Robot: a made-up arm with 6 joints. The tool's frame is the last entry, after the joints. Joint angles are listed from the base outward.
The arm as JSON. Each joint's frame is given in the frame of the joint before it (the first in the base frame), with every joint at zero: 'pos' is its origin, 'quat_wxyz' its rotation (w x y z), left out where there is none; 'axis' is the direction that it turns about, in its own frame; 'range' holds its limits. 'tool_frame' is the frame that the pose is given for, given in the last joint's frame.
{
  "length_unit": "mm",
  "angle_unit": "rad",
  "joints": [
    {
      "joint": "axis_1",
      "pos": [
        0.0,
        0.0,
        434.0
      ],
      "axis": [
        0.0,
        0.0,
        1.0
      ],
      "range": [
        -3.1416,
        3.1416
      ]
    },
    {
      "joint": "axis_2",
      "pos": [
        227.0,
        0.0,
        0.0
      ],
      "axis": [
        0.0,
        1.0,
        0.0
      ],
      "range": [
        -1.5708,
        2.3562
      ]
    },
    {
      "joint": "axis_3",
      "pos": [
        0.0,
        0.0,
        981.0
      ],
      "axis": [
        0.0,
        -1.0,
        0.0
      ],
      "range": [
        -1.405,
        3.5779
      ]
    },
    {
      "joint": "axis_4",
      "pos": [
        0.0,
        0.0,
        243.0
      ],
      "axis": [
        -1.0,
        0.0,
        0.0
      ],
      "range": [
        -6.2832,
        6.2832
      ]
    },
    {
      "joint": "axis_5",
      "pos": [
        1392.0,
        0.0,
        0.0
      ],
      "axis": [
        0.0,
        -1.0,
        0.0
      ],
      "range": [
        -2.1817,
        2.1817
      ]
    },
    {
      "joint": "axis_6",
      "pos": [
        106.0,
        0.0,
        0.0
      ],
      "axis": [
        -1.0,
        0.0,
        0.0
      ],
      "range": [
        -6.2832,
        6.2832
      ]
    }
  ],
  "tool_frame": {
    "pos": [
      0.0,
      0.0,
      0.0
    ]
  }
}
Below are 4 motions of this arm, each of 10 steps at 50 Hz.
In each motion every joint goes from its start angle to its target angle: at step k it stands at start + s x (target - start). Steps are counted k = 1, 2, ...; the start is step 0. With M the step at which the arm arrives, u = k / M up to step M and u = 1 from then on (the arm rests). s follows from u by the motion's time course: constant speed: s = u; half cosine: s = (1 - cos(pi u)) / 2; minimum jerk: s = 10 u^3 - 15 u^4 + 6 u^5.
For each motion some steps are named. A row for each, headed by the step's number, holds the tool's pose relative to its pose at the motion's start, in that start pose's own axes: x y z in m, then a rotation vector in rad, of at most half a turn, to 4 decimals.
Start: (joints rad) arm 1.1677 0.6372 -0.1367 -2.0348 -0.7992 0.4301
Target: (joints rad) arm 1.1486 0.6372 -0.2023 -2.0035 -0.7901 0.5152
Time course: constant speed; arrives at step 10
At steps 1, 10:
1: -0.0043 -0.0092 0.0033 -0.0060 -0.0025 -0.0066
10: -0.0445 -0.0922 0.0302 -0.0592 -0.0213 -0.0669

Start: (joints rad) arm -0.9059 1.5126 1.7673 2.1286 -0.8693 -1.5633
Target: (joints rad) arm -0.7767 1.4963 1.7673 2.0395 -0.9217 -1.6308
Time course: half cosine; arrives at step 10
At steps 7, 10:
7: -0.1600 0.1204 0.1604 0.1619 0.0381 0.0372
10: -0.2035 0.1479 0.2025 0.2030 0.0498 0.0472

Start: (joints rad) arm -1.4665 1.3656 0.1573 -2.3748 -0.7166 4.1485
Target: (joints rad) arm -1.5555 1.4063 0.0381 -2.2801 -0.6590 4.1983
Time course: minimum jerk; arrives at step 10
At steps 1, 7, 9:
1: -0.0011 0.0023 -0.0010 0.0000 0.0004 0.0017
7: -0.1159 0.2182 -0.0770 0.0045 0.0228 0.1689
9: -0.1393 0.2574 -0.0870 0.0063 0.0244 0.1995

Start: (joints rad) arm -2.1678 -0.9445 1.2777 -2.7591 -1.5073 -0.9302
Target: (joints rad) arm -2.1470 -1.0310 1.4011 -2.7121 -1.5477 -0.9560
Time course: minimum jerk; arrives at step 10
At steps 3, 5, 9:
3: 0.0532 -0.0002 -0.0343 -0.0109 0.0191 -0.0326
5: 0.1607 -0.0049 -0.1084 -0.0344 0.0573 -0.1000
9: 0.3110 -0.0227 -0.2238 -0.0710 0.1105 -0.1986

